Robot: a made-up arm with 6 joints. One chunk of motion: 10 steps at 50 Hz.
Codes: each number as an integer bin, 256 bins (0 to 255) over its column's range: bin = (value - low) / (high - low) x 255, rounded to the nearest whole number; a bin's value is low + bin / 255 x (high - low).
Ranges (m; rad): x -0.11..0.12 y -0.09..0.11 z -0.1..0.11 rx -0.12..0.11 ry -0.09..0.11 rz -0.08..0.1
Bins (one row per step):
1: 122 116 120 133 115 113
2: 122 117 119 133 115 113
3: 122 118 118 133 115 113
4: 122 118 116 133 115 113
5: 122 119 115 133 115 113
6: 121 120 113 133 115 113
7: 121 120 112 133 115 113
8: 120 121 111 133 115 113
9: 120 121 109 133 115 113
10: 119 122 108 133 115 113
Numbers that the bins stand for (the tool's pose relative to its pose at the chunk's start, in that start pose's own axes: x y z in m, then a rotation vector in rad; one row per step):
1: 0.0000 0.0010 -0.0012 0.0000 0.0002 -0.0002
2: 0.0000 0.0018 -0.0020 0.0000 0.0002 -0.0002
3: 0.0000 0.0025 -0.0028 0.0000 0.0002 -0.0002
4: 0.0000 0.0025 -0.0045 0.0000 0.0002 -0.0002
5: 0.0000 0.0033 -0.0053 0.0000 0.0002 -0.0002
6: -0.0009 0.0041 -0.0069 0.0000 0.0002 -0.0002
7: -0.0009 0.0041 -0.0078 0.0000 0.0002 -0.0002
8: -0.0018 0.0049 -0.0086 0.0000 0.0002 -0.0002
9: -0.0018 0.0049 -0.0102 0.0000 0.0002 -0.0002
10: -0.0027 0.0057 -0.0111 0.0000 0.0002 -0.0002

